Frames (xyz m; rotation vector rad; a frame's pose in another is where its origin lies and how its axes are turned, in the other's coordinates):
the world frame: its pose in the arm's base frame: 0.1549 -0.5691 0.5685 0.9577 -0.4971 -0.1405
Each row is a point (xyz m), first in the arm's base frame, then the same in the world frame.
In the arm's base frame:
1: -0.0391 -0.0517 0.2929
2: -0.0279 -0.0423 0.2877
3: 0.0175 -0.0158 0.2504
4: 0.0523 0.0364 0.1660
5: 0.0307 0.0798 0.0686
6: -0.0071 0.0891 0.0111
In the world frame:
1: -0.4360 0.0941 -0.4271
2: -0.4310 0.0941 -0.4418
3: -0.4126 0.0745 -0.5004
4: -0.4283 0.0326 -0.5955
5: -0.4951 -0.0192 -0.6640
6: -0.5511 -0.0567 -0.6806

